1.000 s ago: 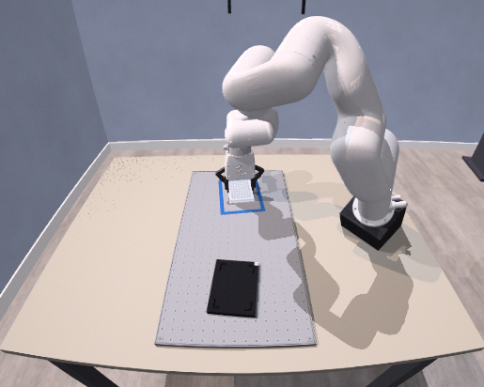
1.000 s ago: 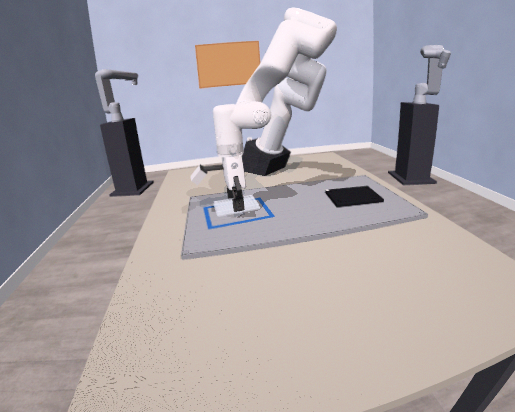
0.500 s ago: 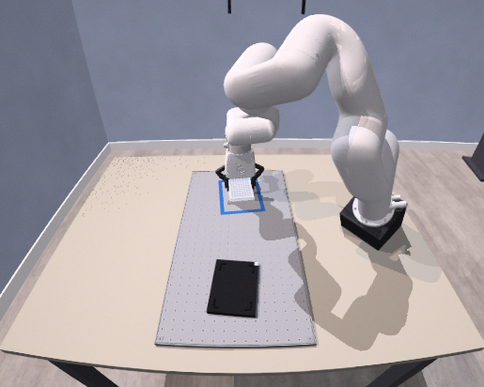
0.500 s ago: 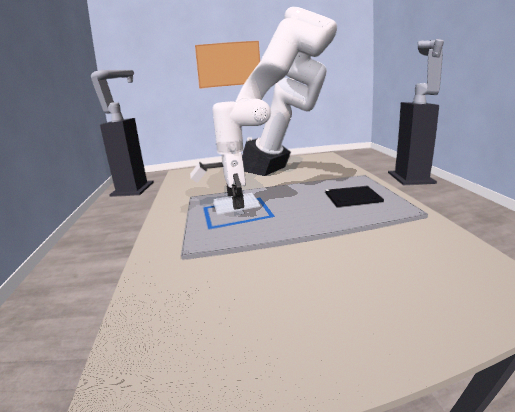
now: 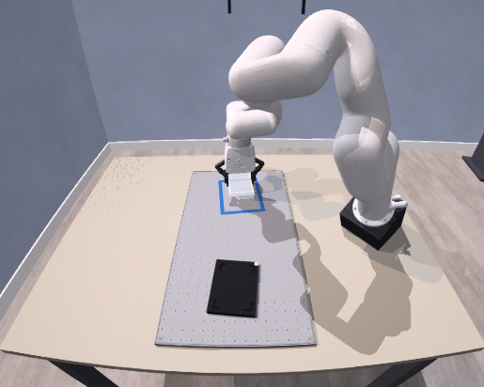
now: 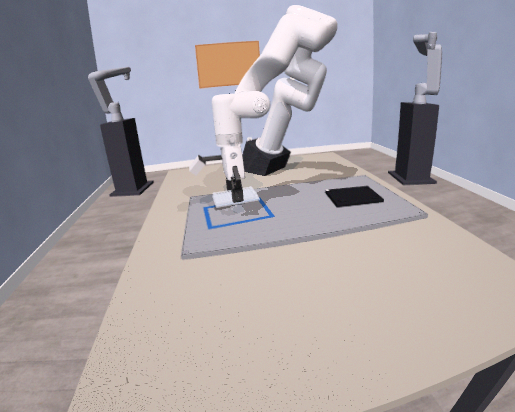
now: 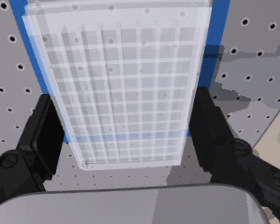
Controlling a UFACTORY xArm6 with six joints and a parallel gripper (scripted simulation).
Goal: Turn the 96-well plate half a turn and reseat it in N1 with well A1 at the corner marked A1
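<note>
Now: the black plate nest N1 7 cm behind my hand, 38 cm to the left of it and 6 cm below it. Round my hand: 96-well plate: 1 cm below; white A1 mark: 11 cm behind, 30 cm to the left, 5 cm below.
</note>
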